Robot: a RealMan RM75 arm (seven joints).
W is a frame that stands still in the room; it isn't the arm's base.
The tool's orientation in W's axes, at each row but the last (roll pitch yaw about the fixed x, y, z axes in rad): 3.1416 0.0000 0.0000; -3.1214 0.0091 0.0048; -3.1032 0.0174 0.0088; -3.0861 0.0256 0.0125
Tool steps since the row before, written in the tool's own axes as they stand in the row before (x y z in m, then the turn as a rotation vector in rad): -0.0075 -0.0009 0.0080 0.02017 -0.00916 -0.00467; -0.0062 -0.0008 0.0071 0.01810 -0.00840 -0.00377; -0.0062 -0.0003 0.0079 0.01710 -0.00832 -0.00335; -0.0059 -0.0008 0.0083 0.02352 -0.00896 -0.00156
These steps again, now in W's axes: -0.0075 0.0009 -0.0080 0.02017 0.00916 0.00467; -0.0063 0.0009 -0.0070 0.01809 0.00841 0.00377; -0.0063 0.0005 -0.0078 0.01709 0.00834 0.00337; -0.0061 0.0012 -0.0081 0.02345 0.00915 0.00145
